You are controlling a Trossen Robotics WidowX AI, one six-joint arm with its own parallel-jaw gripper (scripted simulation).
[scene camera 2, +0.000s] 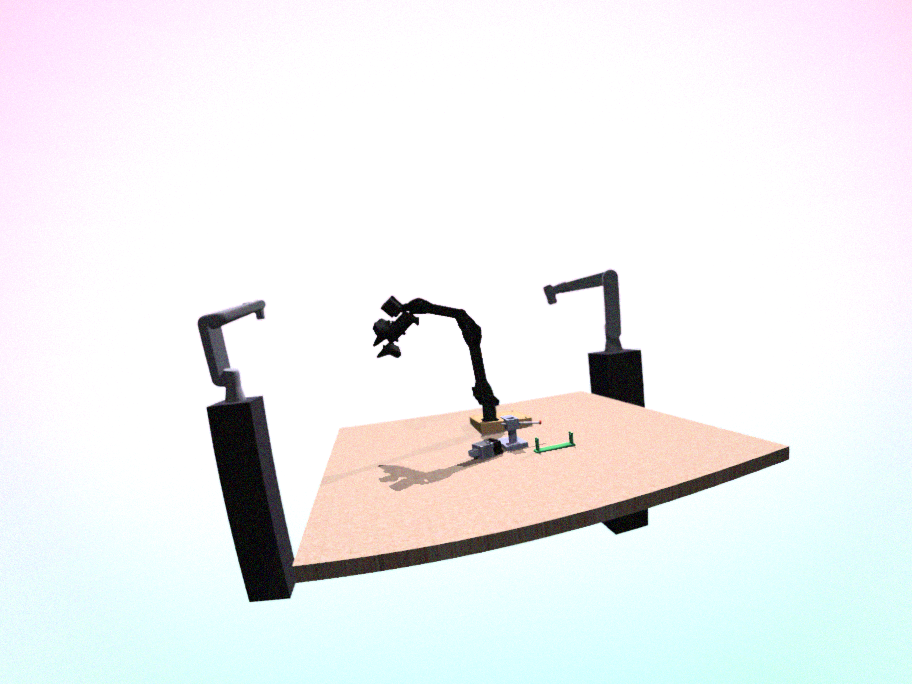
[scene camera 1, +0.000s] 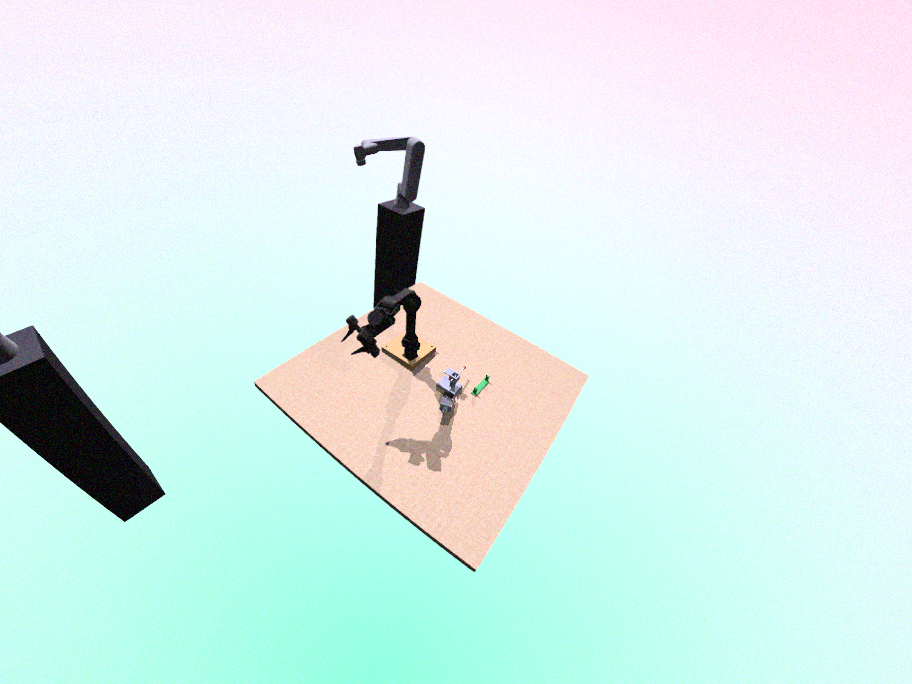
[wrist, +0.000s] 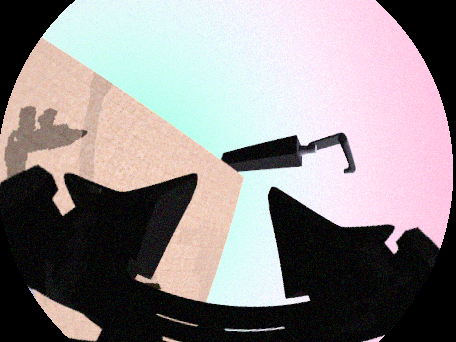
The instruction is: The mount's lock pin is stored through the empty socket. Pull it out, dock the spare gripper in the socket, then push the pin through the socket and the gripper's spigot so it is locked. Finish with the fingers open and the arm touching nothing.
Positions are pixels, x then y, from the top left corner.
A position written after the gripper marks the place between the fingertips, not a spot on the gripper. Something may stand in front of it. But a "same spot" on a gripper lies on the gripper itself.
Labels:
gripper: scene camera 2; scene camera 1; wrist 233,185
same spot on gripper: [scene camera 1: 366,335] = [scene camera 2: 380,324]

